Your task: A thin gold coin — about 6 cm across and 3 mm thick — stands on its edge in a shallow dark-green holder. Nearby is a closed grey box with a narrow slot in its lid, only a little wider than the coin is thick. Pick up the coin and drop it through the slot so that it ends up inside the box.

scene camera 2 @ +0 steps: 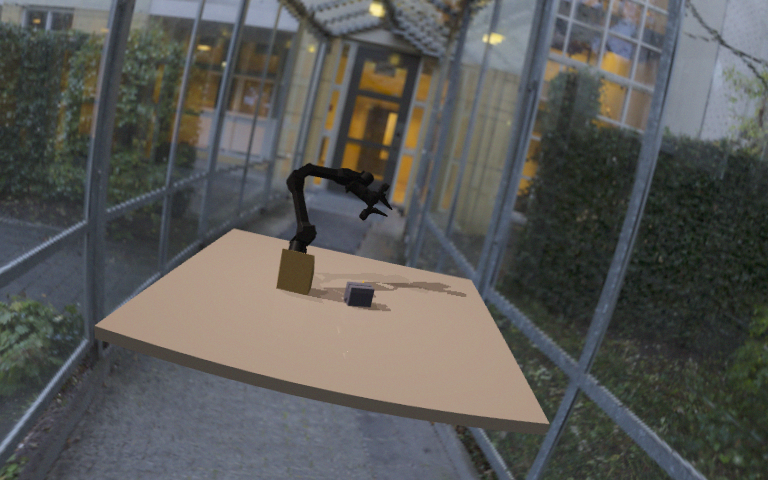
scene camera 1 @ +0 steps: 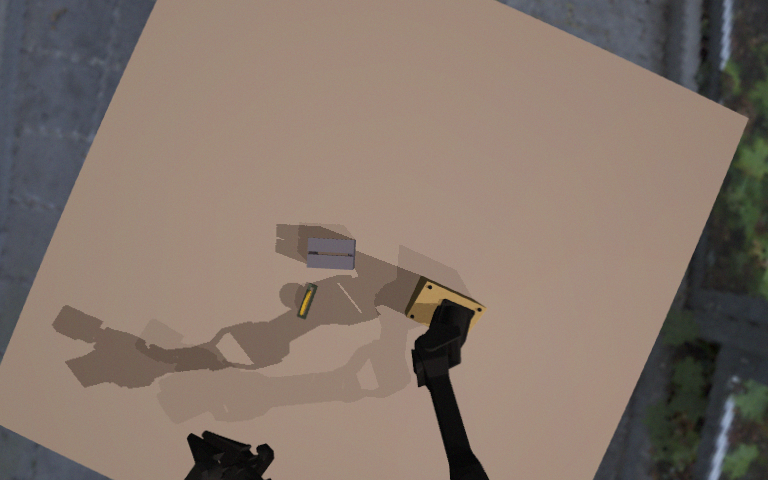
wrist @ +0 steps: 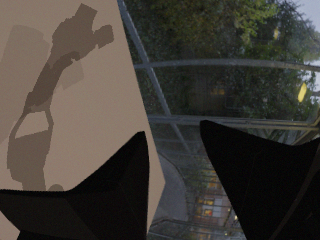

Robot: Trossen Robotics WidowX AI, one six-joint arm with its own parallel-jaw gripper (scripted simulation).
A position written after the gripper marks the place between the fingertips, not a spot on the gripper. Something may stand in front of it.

Observation:
In view: the gripper [scene camera 1: 196,434].
The gripper also shows in the wrist view [wrist: 173,133].

